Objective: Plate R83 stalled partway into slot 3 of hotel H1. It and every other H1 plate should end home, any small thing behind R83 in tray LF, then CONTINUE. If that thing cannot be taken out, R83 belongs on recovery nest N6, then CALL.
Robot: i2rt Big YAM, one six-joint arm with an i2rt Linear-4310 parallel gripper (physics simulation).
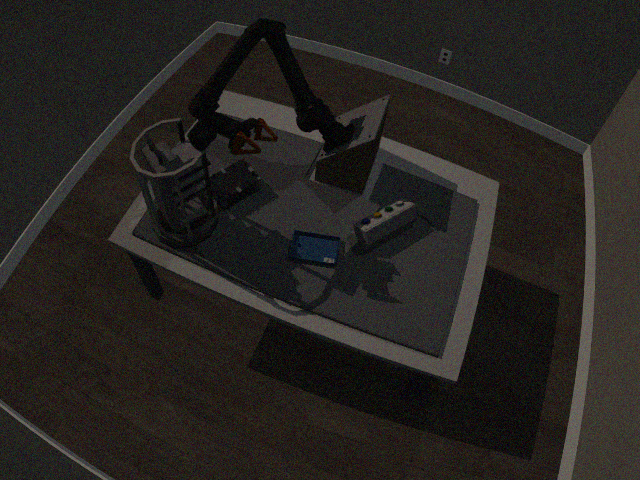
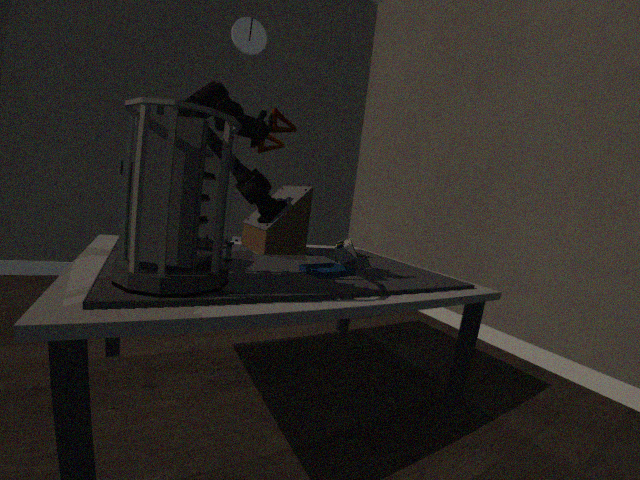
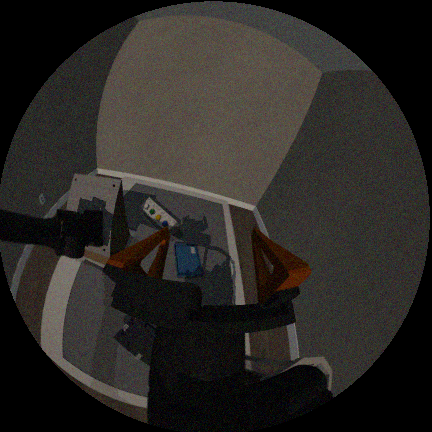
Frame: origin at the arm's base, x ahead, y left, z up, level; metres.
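Seen in the pictures: gripper, fingertip midpoint: [image 1: 269,145] [image 2: 289,137] [image 3: 209,231]; arm's base, origin of the base link: [image 1: 340,139] [image 2: 273,213] [image 3: 93,227].
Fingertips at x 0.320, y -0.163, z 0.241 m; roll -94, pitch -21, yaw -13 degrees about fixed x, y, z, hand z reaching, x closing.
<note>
Offsets run from my fingertips to a thing's top centre.
My gripper [image 1: 267,145] [image 2: 290,136] [image 3: 209,231] is open and empty, raised above the table beside the round rack. A tall cage-like rack @(0.046 m ahead, 0.306 m right, 0.003 m down) [image 1: 155,174] [image 2: 136,196], presumably holding hotel H1, stands at the table's left end. Shelf edges show inside it, but plate R83, slot 3 and any small thing behind the plate cannot be made out in the dark. A shallow blue tray @(0.052 m ahead, 0.167 m left, 0.375 m down) [image 1: 315,249] [image 2: 323,268] [image 3: 187,260] with a small white label lies on the mat; its lettering is unreadable. A dark flat fixture @(0.118 m back, 0.171 m right, 0.317 m down) [image 1: 235,183] [image 3: 135,337] lies beside the rack; whether it is nest N6 is unclear.
A sloped button box @(0.095 m back, 0.378 m left, 0.309 m down) [image 1: 387,222] [image 2: 345,248] [image 3: 159,212] with blue, yellow, green and pale buttons stands right of the tray. The arm's wedge-shaped base [image 1: 346,170] [image 2: 289,232] stands at the table's back. The arm bends high over the back left.
</note>
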